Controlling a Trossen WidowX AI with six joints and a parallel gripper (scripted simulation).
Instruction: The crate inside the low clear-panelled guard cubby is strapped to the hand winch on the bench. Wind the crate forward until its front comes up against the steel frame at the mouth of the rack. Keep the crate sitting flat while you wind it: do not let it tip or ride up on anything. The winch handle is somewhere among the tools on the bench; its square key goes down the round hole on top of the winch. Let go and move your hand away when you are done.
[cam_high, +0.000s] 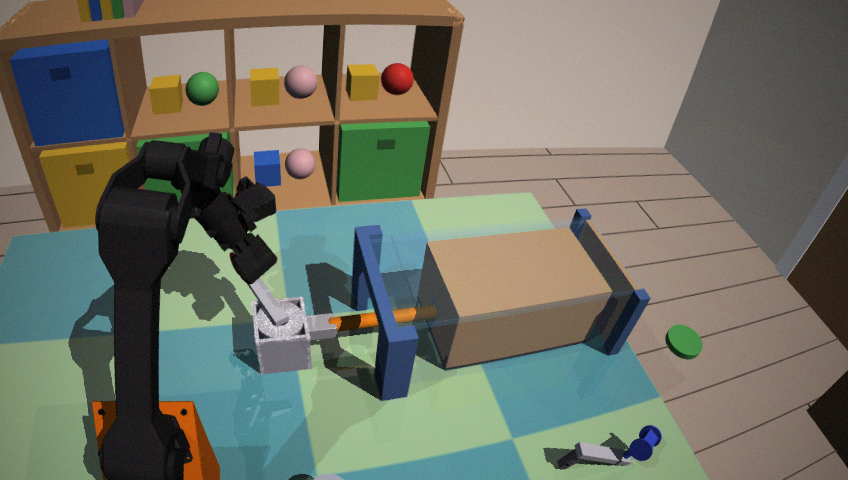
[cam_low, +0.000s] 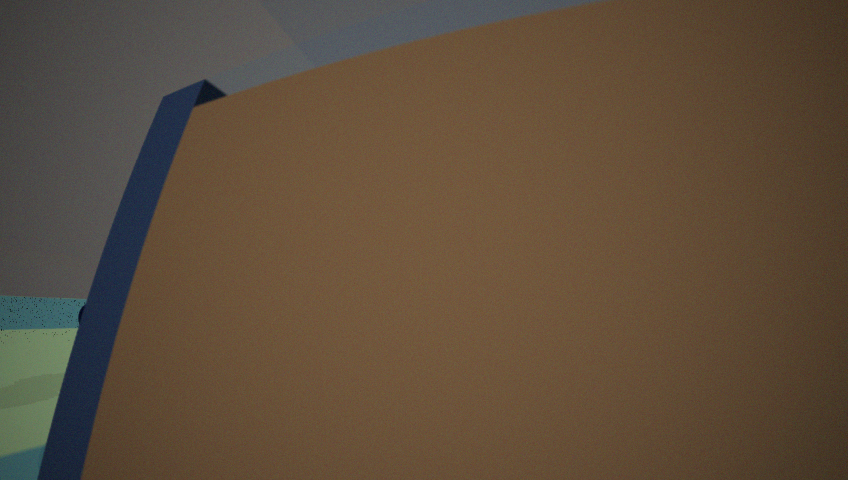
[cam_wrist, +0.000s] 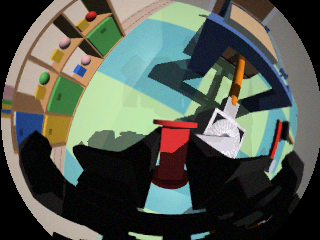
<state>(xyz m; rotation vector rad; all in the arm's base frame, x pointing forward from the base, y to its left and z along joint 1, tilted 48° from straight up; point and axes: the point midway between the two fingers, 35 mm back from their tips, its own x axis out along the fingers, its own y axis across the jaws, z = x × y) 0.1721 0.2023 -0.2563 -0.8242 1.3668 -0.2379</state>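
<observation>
The crank handle lies 4 cm to the right of my gripper tip and 3 cm below it. The rest, counted from my gripper tip: blue frame 17 cm ahead, 12 cm to the right, 3 cm below; then red knob 2 cm behind, 1 cm to the right; then grey winch 11 cm to the right, 10 cm below.
</observation>
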